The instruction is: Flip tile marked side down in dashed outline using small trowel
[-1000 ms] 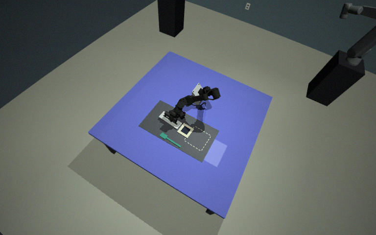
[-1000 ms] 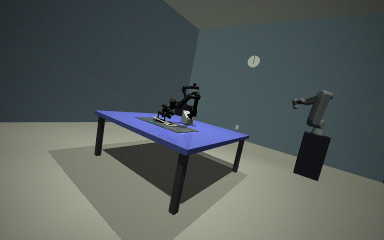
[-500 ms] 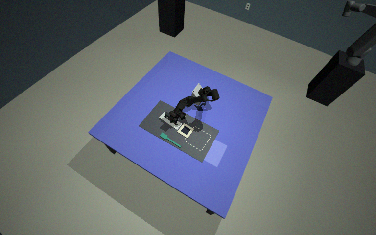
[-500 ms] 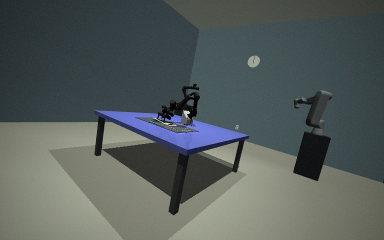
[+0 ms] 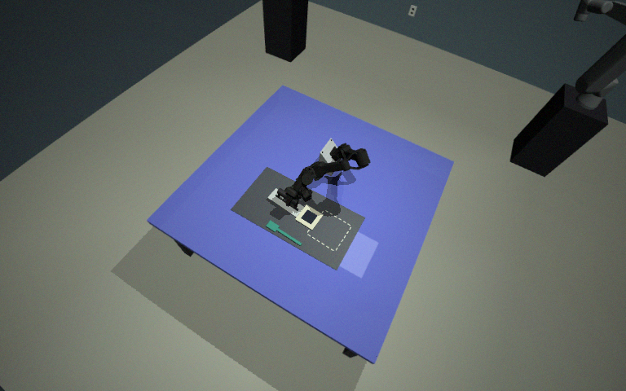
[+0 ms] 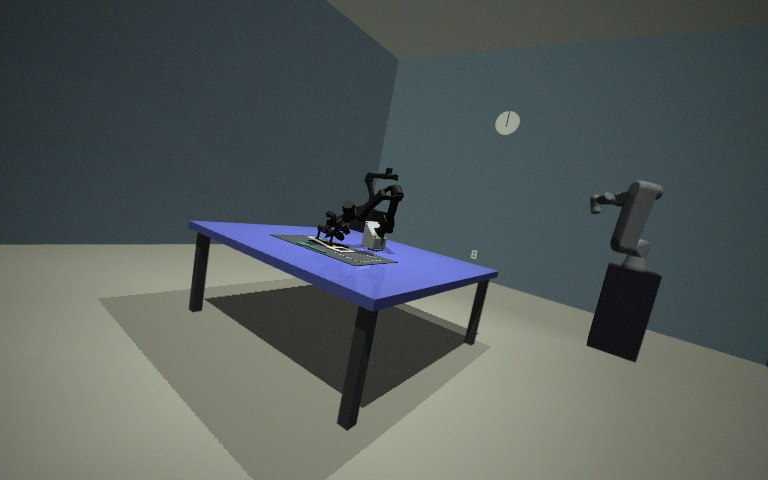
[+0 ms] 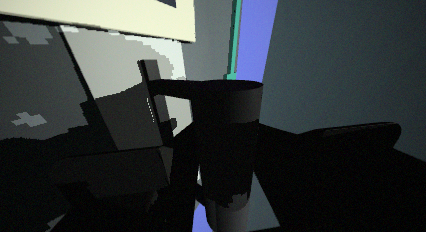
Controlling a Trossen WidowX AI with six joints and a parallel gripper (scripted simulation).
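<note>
My gripper tip is 7 cm above the dark mat, 6 cm to the right of it and 1 cm past it. Also, from my gripper tip: green trowel 13 cm ahead, 5 cm below, 4 cm to the left; then cream tile 12 cm to the left, 5 cm below, 2 cm behind.
</note>
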